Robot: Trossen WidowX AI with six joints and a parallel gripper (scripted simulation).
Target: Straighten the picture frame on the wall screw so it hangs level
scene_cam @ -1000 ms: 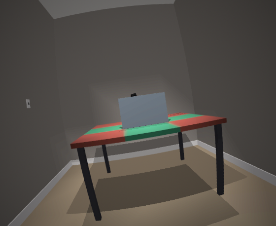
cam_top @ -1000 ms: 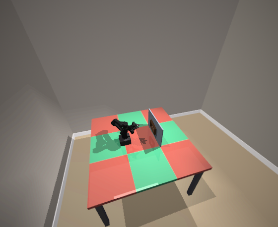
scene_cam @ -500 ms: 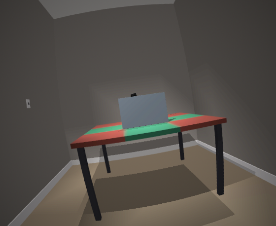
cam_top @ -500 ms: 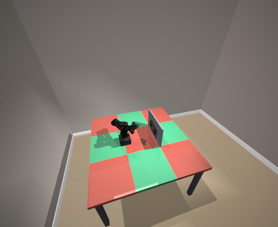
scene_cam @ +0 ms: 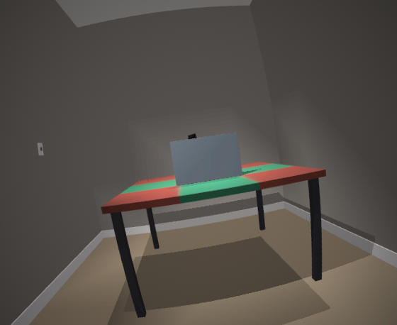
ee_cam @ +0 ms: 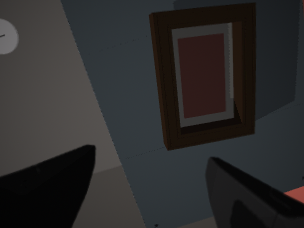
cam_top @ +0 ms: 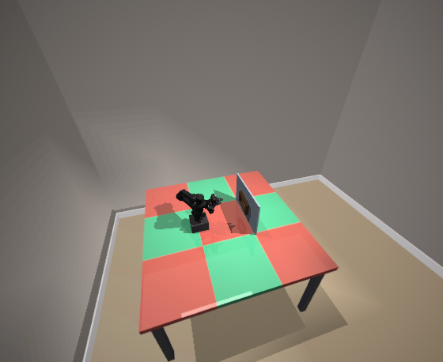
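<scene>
The picture frame lies 210 mm ahead of my gripper tip, 20 mm to the left of it and 90 mm below it. Also, from my gripper tip: grey wall panel (220 mm ahead, 20 mm to the left, 90 mm below).
</scene>
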